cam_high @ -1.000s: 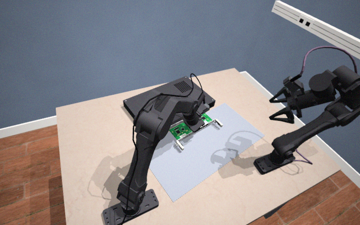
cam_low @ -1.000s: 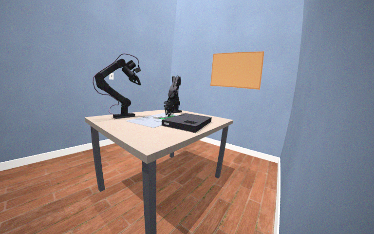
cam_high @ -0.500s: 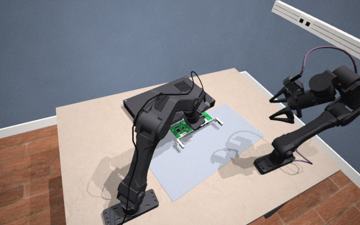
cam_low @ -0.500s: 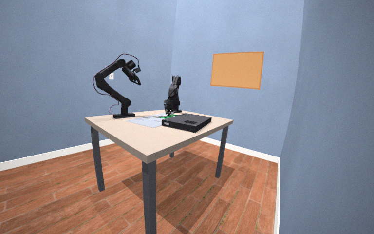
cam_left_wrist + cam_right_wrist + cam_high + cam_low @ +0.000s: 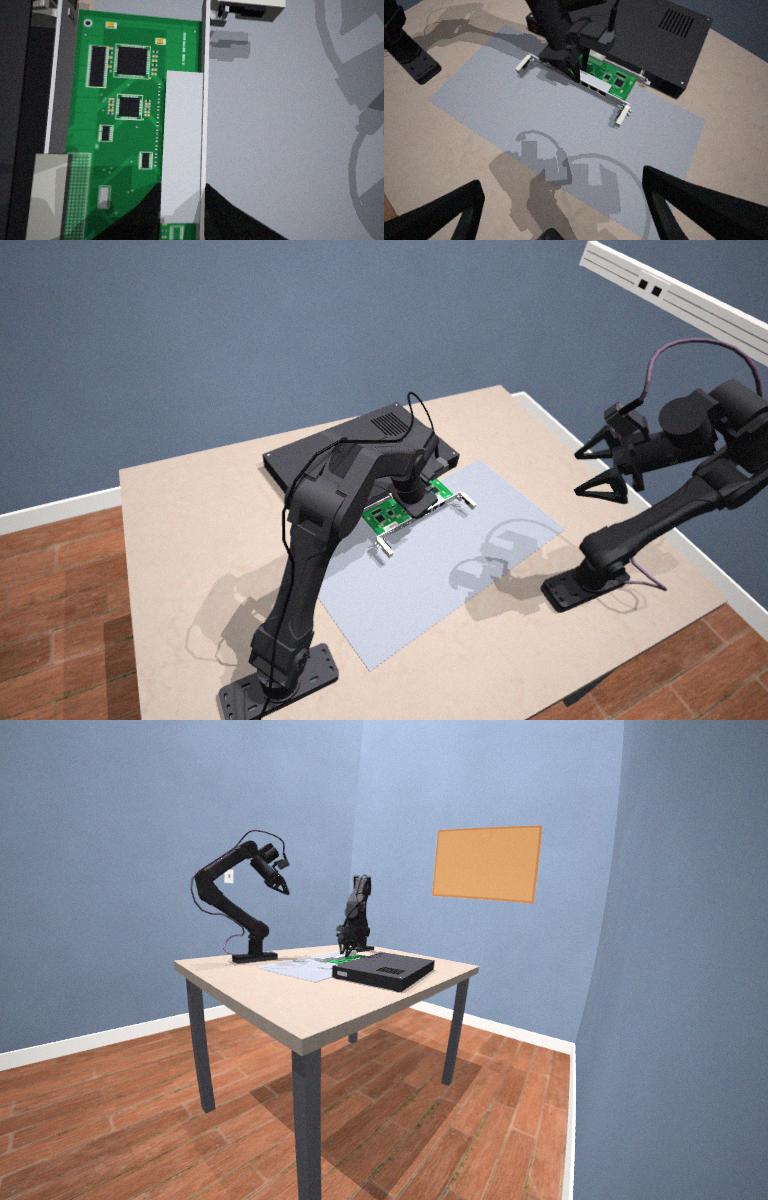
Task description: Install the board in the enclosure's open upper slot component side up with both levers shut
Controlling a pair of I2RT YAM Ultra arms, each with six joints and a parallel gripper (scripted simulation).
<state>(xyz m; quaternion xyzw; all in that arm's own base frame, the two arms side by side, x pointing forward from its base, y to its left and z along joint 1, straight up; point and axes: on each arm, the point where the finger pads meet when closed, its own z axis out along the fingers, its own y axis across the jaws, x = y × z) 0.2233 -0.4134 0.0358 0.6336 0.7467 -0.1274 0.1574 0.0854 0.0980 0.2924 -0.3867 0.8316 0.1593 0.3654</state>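
Now: left hand 7 cm past the mat, 2 cm to the left of it and 6 cm above it. From my left hand the other things lie so: black enclosure: 19 cm ahead, 6 cm to the left, 1 cm below.
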